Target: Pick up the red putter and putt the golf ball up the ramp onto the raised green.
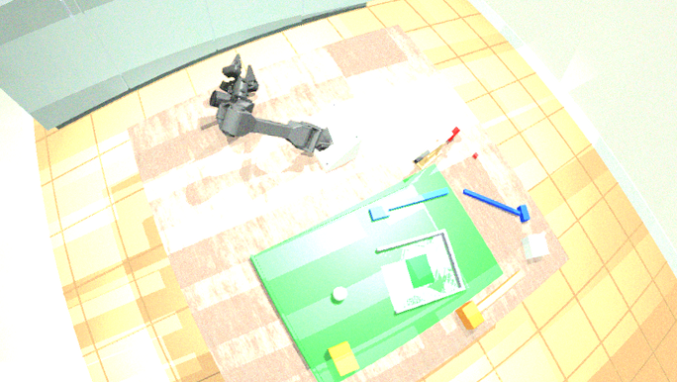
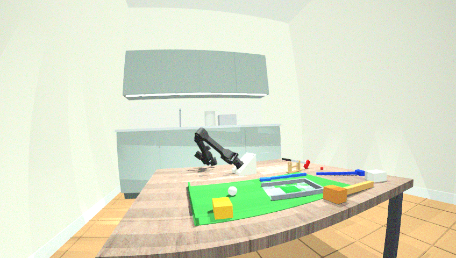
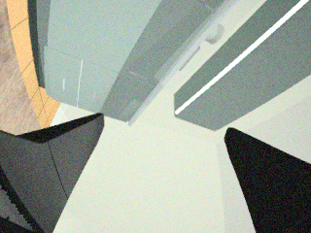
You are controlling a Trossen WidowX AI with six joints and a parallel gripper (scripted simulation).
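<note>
The wooden rack is 550 mm ahead of my gripper tip, 530 mm to the left of it and 90 mm below it. Round my gripper tip: green mat 870 mm ahead, 220 mm to the left, 130 mm below; then red putter 560 mm to the left, 530 mm ahead, 60 mm below; then white golf ball 890 mm ahead, 100 mm below, 50 mm to the left.
</note>
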